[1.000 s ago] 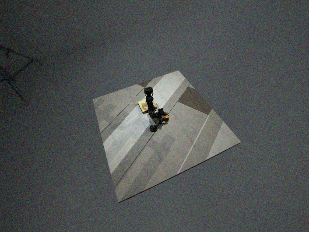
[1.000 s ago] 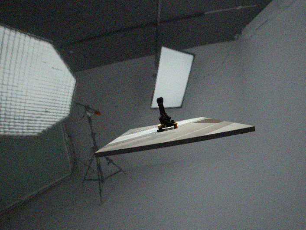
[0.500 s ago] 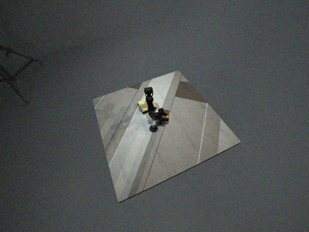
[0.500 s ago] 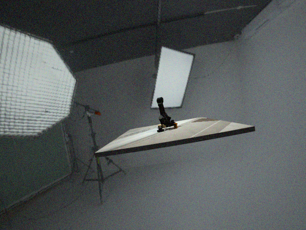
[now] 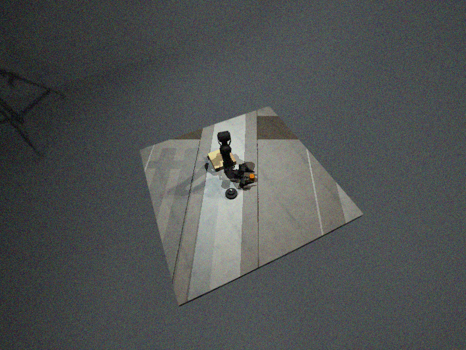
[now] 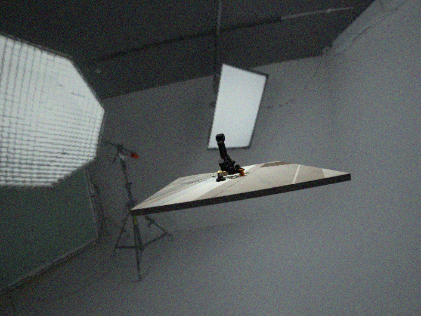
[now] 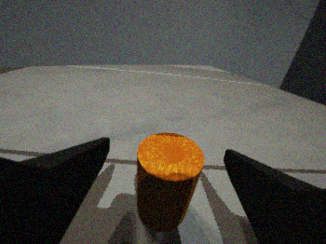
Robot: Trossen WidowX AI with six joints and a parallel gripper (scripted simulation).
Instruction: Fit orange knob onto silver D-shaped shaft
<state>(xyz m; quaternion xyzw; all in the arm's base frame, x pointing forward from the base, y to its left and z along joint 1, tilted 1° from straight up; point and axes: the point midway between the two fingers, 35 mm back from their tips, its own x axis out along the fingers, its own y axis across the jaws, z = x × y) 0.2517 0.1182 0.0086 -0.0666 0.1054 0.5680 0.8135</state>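
Now: gripper tip 20 mm to the left of the orange knob and 10 mm past it. The rest, counted from my gripper tip: dark round pedestal (190 mm to the right, 60 mm ahead, 20 mm below).
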